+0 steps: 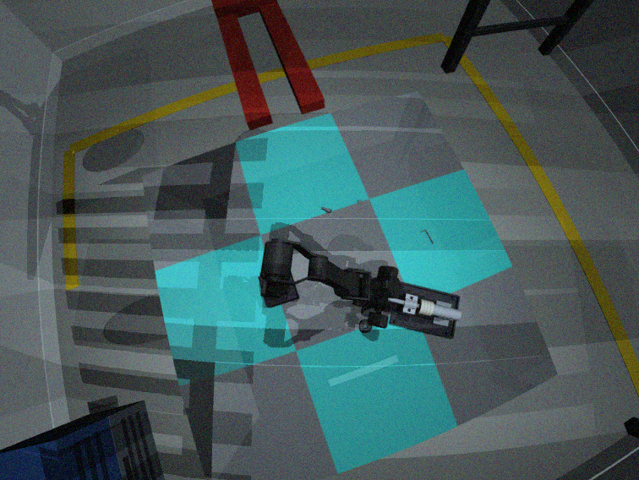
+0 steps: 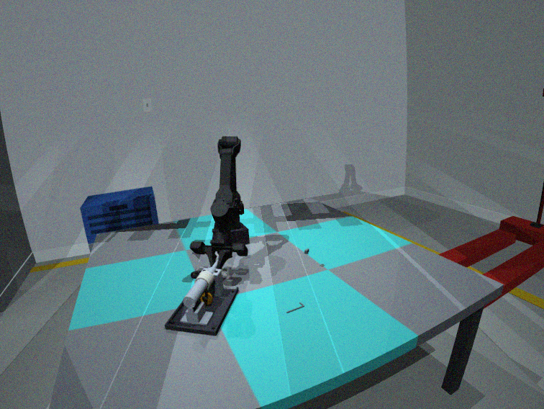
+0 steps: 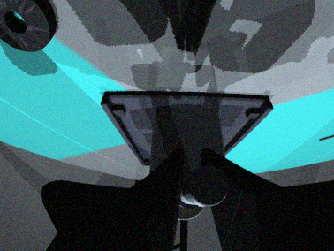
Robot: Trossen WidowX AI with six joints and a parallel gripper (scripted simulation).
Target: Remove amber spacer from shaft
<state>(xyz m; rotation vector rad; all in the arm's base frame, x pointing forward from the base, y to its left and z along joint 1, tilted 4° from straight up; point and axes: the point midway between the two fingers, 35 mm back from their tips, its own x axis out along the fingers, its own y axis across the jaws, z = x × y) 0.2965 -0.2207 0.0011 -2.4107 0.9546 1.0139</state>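
The amber spacer is 80 mm ahead of my gripper tip, 70 mm to the right of it and 30 mm below it. The rest, counted from my gripper tip: hex key 250 mm ahead, 140 mm to the left, 50 mm below; then thin grey shaft 30 mm ahead, 30 mm to the right, 20 mm above; then dark ring 120 mm behind, 20 mm to the right, 50 mm below.
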